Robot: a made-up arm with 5 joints.
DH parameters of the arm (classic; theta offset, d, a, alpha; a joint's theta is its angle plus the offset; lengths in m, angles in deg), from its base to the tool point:
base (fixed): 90 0.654 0.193 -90
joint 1: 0 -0.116 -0.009 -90
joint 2: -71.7 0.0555 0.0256 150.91
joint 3: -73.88 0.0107 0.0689 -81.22
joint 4: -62.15 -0.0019 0.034 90
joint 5: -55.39 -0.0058 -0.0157 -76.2
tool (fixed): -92.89 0.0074 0 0
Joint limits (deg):
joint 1: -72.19..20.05
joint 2: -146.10..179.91
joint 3: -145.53..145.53
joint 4: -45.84..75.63
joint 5: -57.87..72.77
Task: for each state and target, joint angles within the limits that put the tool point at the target. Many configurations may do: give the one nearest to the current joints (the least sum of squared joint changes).
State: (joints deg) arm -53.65 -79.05 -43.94 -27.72 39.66
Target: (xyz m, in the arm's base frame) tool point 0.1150 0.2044 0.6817
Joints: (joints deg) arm -67.69 -60.27 -65.57 -27.56 33.85
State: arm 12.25 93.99 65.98 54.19 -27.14
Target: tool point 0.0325 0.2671 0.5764
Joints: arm 16.83 51.66 86.91 39.65 -21.04
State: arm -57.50 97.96 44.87 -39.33 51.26
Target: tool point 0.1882 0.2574 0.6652
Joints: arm -31.98 120.62 63.31 -20.71 52.69
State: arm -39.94 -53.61 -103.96 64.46 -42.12
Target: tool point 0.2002 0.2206 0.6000
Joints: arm -23.60 -38.44 -122.97 69.10 -34.89
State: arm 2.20 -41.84 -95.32 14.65 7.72
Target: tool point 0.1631 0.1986 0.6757
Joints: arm -42.09 -12.95 -71.10 3.00 -25.86
